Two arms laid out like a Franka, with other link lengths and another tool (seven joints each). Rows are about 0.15 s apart.
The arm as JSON. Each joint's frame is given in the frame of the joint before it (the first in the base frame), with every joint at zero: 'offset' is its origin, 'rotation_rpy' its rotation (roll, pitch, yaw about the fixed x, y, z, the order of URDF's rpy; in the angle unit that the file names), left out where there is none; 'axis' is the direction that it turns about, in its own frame. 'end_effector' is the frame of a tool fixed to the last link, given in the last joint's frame.
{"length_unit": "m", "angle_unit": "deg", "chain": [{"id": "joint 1", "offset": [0.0, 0.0, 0.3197], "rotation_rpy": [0.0, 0.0, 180.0], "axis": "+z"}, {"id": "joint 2", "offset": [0.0, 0.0, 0.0], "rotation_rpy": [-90.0, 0.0, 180.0], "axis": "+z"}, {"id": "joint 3", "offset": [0.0, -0.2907, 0.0], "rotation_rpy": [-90.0, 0.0, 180.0], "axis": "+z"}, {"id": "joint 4", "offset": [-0.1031, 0.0, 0.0], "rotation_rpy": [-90.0, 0.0, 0.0], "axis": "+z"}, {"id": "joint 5", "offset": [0.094, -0.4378, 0.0], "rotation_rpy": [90.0, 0.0, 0.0], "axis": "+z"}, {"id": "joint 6", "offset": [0.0, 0.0, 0.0], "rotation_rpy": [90.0, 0.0, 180.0], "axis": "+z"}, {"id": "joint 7", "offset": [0.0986, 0.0, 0.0], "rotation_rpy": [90.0, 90.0, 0.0], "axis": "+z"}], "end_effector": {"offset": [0.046, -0.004, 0.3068], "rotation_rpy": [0.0, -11.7, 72.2]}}
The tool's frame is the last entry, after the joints.
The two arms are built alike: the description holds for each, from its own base.
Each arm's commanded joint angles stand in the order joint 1, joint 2, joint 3, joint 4, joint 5, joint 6, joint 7.
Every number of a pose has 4 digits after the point.
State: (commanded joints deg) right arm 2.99 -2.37 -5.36 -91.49 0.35 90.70 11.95; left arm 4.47 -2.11 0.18 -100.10 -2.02 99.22 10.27
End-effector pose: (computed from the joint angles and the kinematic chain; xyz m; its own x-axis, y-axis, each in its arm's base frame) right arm 0.6413 0.0209 0.4117 0.9827 0.0611 -0.1750 0.0608 -0.9981 -0.0071; left arm 0.6431 0.0883 0.3403 0.9608 0.2052 -0.1864 0.2157 -0.9757 0.0375
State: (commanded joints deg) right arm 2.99 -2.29 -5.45 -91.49 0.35 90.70 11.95; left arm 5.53 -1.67 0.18 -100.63 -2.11 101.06 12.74
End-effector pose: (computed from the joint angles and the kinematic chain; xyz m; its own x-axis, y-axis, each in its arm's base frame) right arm 0.6415 0.0199 0.4108 0.9825 0.0596 -0.1764 0.0593 -0.9982 -0.0072; left arm 0.6507 0.1006 0.3337 0.9683 0.1831 -0.1700 0.1924 -0.9805 0.0395
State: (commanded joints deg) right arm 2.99 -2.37 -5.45 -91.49 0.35 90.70 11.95; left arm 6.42 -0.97 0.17 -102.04 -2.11 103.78 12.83
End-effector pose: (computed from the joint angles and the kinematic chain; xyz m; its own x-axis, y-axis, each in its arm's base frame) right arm 0.6414 0.0199 0.4117 0.9828 0.0596 -0.1750 0.0593 -0.9982 -0.0072; left arm 0.6564 0.1117 0.3173 0.9671 0.1984 -0.1595 0.2071 -0.9775 0.0401
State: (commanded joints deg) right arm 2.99 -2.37 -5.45 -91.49 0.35 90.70 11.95; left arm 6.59 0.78 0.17 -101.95 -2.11 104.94 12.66
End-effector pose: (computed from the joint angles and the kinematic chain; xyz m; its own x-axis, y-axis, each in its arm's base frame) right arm 0.6414 0.0199 0.4117 0.9828 0.0596 -0.1750 0.0593 -0.9982 -0.0072; left arm 0.6621 0.1145 0.3002 0.9643 0.2046 -0.1682 0.2140 -0.9761 0.0392
